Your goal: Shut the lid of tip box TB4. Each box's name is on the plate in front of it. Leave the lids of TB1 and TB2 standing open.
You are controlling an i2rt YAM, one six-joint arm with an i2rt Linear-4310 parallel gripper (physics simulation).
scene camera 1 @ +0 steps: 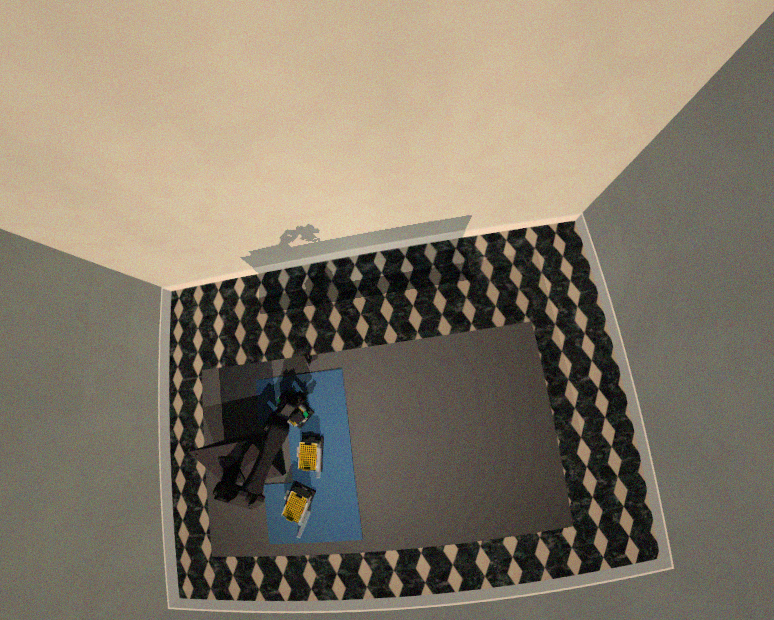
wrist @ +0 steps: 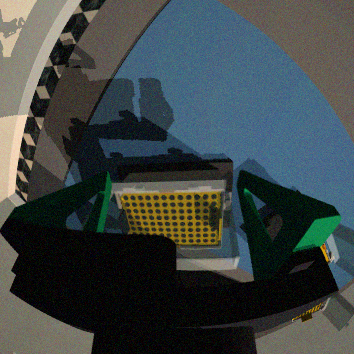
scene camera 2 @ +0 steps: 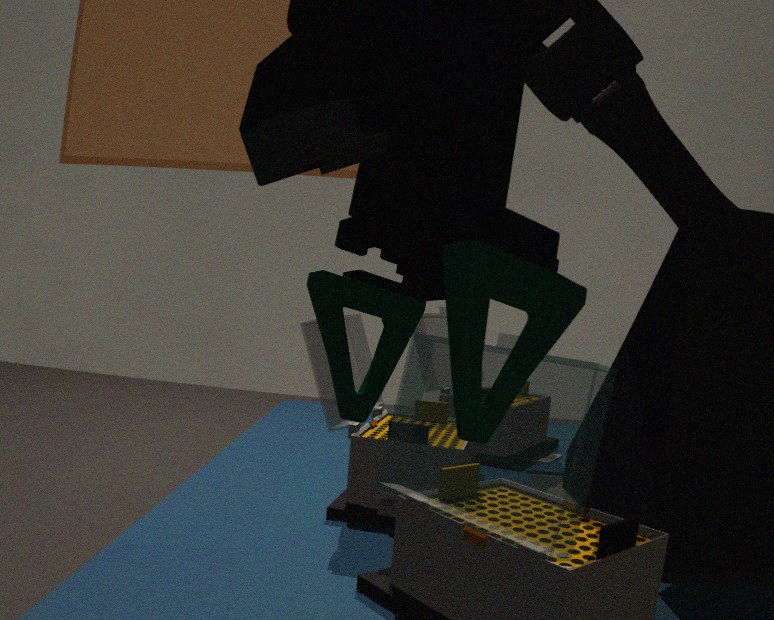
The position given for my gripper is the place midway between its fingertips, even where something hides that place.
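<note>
My gripper (scene camera 2: 405,430) and (wrist: 173,177). A clear lid (wrist: 195,212). Clear lid (scene camera 2: 317,354).
</note>
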